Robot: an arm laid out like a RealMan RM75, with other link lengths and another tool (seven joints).
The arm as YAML. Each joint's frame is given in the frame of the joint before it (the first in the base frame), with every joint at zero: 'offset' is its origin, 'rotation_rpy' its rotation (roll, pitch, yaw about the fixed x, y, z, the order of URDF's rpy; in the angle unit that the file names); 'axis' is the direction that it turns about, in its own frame. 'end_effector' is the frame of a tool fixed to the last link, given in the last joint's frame.
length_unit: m
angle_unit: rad
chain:
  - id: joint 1
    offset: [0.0, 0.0, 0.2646]
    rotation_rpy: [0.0, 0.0, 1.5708]
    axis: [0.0, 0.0, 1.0]
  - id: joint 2
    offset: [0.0, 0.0, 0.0]
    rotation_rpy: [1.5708, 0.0, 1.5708]
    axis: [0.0, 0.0, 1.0]
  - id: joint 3
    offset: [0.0, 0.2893, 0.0]
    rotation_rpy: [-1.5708, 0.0, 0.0]
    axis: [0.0, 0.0, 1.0]
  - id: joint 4
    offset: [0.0, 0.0, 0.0]
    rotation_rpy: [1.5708, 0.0, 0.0]
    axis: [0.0, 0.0, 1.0]
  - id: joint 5
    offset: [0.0, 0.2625, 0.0]
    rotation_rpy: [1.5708, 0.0, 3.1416]
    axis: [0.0, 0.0, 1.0]
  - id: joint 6
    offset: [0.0, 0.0, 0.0]
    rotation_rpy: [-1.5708, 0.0, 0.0]
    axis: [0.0, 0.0, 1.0]
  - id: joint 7
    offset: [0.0, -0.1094, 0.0]
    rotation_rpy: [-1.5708, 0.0, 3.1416]
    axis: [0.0, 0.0, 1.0]
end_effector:
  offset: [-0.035, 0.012, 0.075]
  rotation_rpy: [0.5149, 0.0, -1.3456]
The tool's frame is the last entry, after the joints.
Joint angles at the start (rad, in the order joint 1, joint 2, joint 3, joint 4, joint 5, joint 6, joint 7): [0.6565, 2.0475, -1.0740, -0.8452, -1.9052, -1.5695, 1.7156]
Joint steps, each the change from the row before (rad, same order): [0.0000, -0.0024, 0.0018, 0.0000, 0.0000, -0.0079, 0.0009]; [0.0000, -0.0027, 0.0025, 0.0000, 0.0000, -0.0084, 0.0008]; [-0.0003, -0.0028, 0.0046, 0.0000, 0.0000, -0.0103, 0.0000]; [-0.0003, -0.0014, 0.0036, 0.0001, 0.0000, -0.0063, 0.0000]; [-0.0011, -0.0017, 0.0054, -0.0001, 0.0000, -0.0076, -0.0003]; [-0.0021, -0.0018, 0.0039, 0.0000, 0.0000, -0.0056, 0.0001]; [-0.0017, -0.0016, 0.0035, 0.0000, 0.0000, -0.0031, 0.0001]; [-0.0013, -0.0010, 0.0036, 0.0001, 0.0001, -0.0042, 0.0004]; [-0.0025, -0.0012, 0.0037, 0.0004, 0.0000, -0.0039, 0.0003]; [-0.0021, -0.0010, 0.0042, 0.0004, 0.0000, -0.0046, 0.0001]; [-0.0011, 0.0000, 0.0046, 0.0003, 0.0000, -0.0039, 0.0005]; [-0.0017, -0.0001, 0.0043, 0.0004, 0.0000, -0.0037, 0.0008]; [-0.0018, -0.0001, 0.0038, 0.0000, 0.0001, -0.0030, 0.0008]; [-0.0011, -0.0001, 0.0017, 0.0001, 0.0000, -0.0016, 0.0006]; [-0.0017, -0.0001, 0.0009, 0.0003, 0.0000, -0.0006, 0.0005]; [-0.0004, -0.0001, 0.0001, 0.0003, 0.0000, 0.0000, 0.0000]
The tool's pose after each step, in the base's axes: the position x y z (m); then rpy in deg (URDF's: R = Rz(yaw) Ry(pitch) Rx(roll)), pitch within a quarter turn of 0, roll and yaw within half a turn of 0. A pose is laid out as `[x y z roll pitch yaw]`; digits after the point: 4 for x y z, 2 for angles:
[0.2304 0.4280 -0.0495 -168.89 -6.45 -121.30]
[0.2308 0.4273 -0.0479 -168.79 -6.70 -121.26]
[0.2313 0.4264 -0.0459 -168.76 -6.99 -121.20]
[0.2317 0.4259 -0.0447 -168.79 -7.17 -121.19]
[0.2324 0.4252 -0.0430 -168.87 -7.35 -121.22]
[0.2336 0.4245 -0.0416 -168.92 -7.47 -121.33]
[0.2347 0.4242 -0.0403 -168.99 -7.48 -121.45]
[0.2354 0.4237 -0.0392 -169.07 -7.59 -121.55]
[0.2367 0.4230 -0.0382 -169.15 -7.67 -121.73]
[0.2378 0.4222 -0.0371 -169.24 -7.79 -121.88]
[0.2383 0.4217 -0.0363 -169.38 -7.92 -122.00]
[0.2391 0.4211 -0.0356 -169.51 -8.05 -122.18]
[0.2398 0.4205 -0.0349 -169.64 -8.14 -122.34]
[0.2403 0.4201 -0.0346 -169.68 -8.20 -122.45]
[0.2411 0.4197 -0.0345 -169.70 -8.23 -122.59]
[0.2413 0.4196 -0.0345 -169.70 -8.23 -122.63]

